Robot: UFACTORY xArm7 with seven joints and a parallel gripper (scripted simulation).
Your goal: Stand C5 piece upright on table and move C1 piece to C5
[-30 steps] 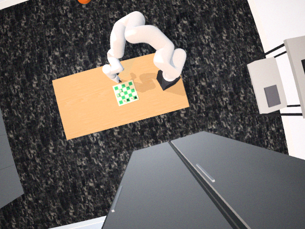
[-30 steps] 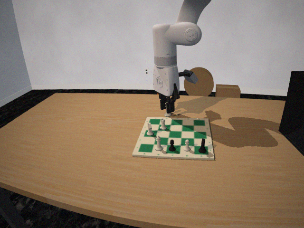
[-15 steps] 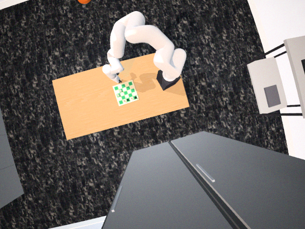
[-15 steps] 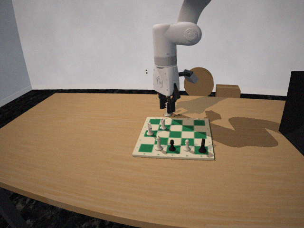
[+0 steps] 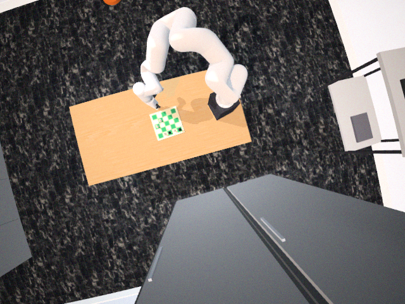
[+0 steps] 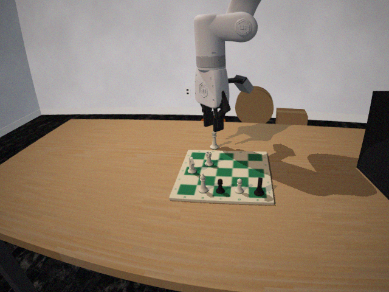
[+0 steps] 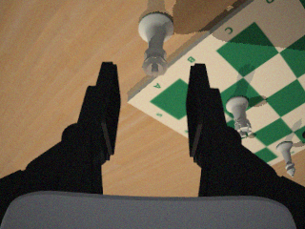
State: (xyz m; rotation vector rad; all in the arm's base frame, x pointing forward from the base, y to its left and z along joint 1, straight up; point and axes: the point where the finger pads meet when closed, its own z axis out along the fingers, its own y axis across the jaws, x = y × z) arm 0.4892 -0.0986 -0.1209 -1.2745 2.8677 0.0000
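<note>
My gripper is now 21 cm to the right of the black pawn, 6 cm past it and 6 cm above it. Round my hand: chessboard (13 cm to the left, 8 cm below, 5 cm behind); then tall black piece (21 cm to the left, 14 cm behind, 6 cm below); then white pawn (20 cm to the left, 10 cm behind, 6 cm below).
</note>
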